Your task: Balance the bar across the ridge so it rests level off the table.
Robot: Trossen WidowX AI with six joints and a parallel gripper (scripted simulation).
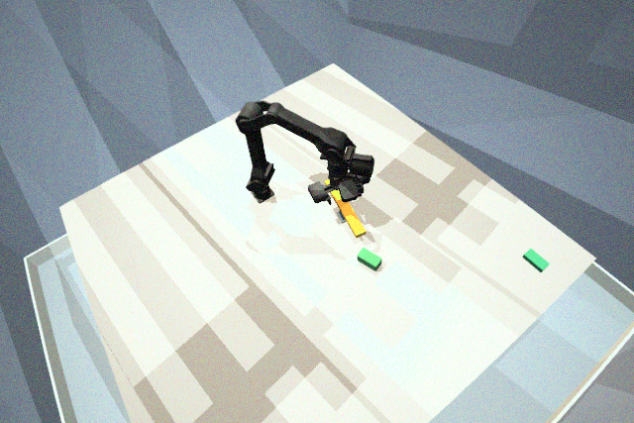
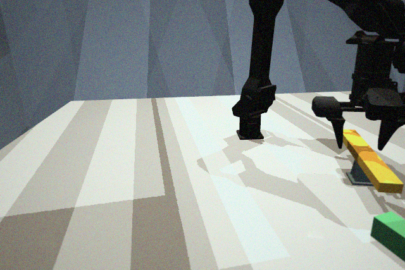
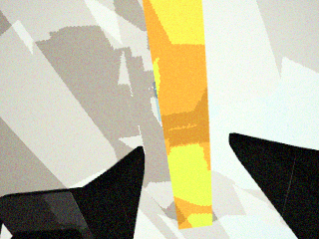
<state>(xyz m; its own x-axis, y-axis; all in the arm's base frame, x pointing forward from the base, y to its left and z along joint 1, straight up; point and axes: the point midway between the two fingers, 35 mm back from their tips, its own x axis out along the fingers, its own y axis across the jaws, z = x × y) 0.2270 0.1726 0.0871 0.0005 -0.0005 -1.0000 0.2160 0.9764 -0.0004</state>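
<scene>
My gripper tip is now 30 mm short of the orange-yellow bar and 10 mm to the left of it.
</scene>
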